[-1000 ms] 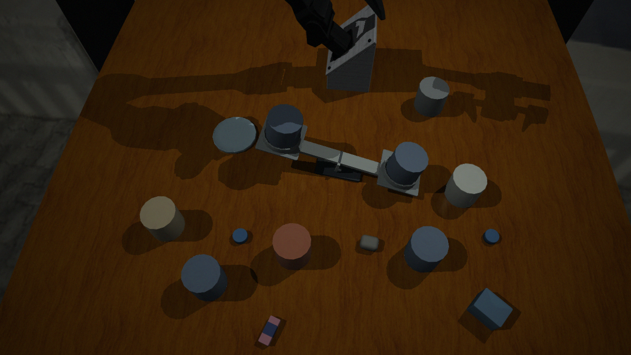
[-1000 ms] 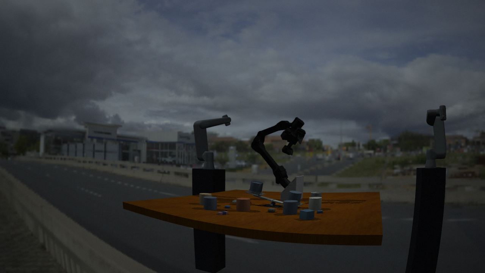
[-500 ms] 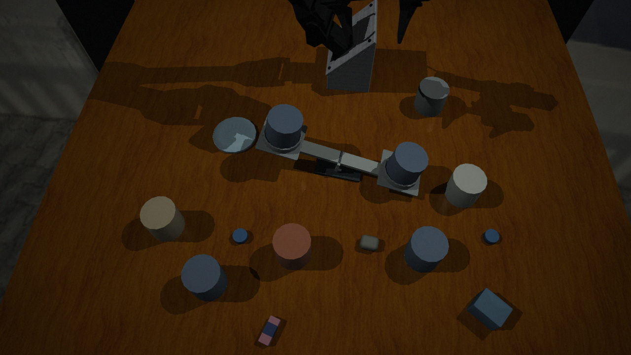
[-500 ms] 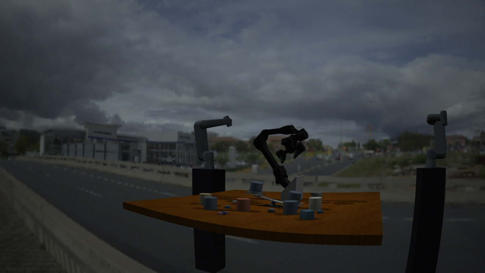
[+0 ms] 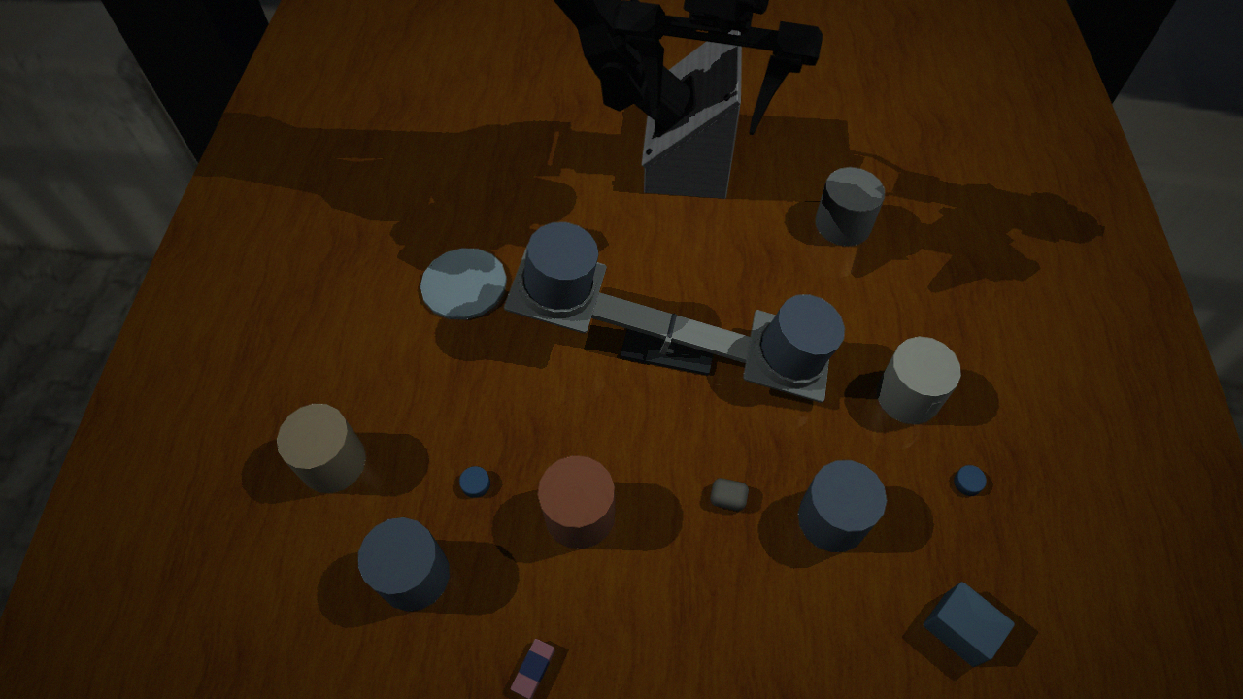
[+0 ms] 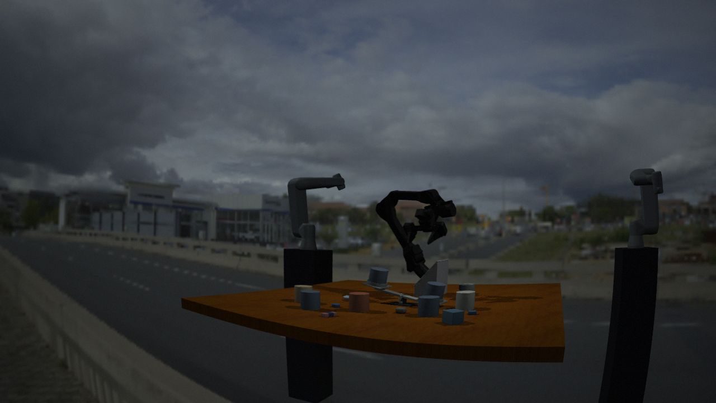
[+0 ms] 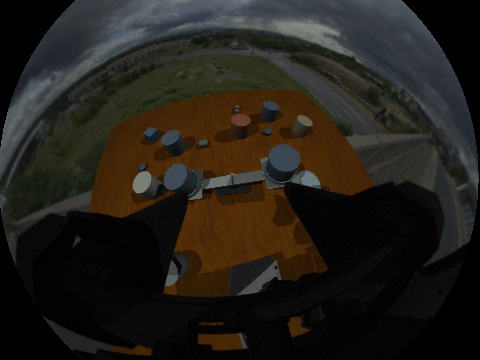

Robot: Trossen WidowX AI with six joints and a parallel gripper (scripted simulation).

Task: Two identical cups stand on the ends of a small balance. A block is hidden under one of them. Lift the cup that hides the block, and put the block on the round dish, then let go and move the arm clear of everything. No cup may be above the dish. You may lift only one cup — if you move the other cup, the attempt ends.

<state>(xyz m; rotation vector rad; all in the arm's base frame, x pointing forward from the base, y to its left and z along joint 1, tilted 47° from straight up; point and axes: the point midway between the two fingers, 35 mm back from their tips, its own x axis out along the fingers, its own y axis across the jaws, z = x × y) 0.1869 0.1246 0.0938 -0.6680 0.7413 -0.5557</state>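
The grey block is 120 mm ahead of my gripper tip, 110 mm to the left of it and 190 mm below it. Round my gripper tip: beige cup 230 mm ahead, 390 mm to the right, 200 mm below; grey pebble 270 mm ahead, 30 mm to the left, 230 mm below; round dish 10 mm ahead, 260 mm to the right, 230 mm below.
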